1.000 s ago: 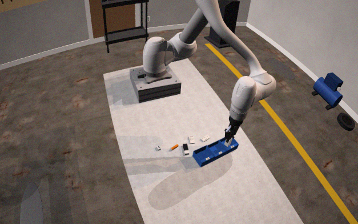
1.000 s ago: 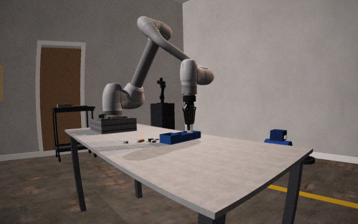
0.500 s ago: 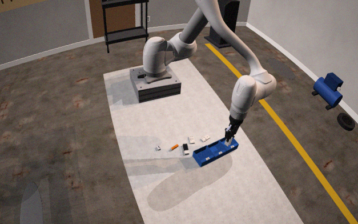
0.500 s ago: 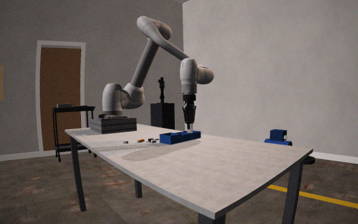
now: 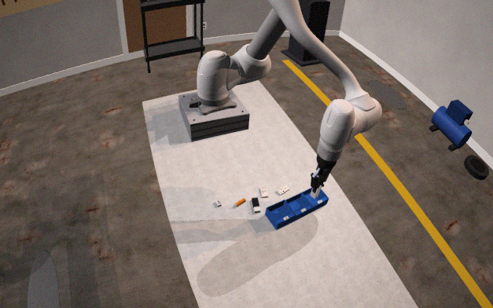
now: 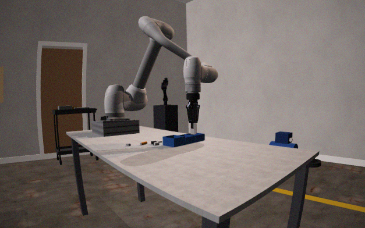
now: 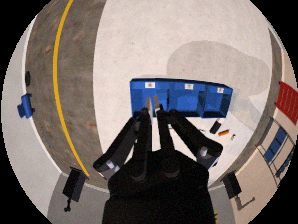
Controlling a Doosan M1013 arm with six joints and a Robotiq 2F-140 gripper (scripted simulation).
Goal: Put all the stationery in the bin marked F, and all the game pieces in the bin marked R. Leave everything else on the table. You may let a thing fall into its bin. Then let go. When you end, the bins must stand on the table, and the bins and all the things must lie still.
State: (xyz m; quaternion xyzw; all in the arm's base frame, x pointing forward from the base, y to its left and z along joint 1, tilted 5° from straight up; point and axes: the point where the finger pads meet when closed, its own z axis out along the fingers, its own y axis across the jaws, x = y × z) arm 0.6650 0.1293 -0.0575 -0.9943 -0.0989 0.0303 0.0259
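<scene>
My hand is 22 cm to the left of the black piece, 9 cm past it and 7 cm above it. Also, from my hand: orange cylinder 26 cm to the right, 13 cm behind, 6 cm below; grey-white piece 34 cm to the right, 17 cm behind, 6 cm below; white domino tile 11 cm behind, 8 cm to the right, 7 cm below.
</scene>
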